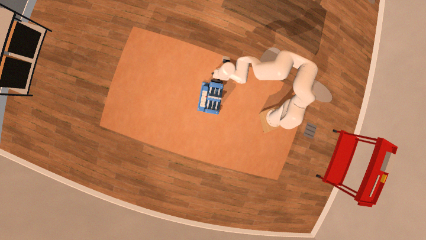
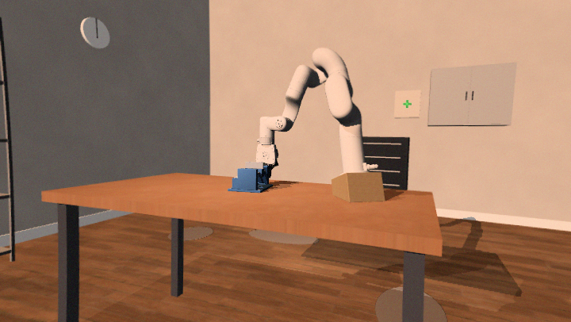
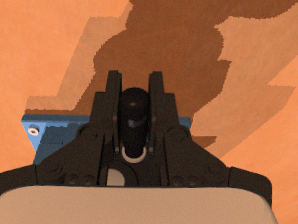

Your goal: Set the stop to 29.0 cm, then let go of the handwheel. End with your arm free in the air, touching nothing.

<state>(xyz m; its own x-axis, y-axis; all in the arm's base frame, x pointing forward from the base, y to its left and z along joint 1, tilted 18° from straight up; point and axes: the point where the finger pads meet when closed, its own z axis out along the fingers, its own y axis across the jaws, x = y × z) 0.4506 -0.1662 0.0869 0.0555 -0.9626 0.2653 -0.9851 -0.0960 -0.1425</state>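
The stop block lies 150 mm to the left of my hand, 40 mm above it and 20 mm ahead of it. Round my hand: black crank handle: 10 mm to the left; then black handwheel: 20 mm to the left.
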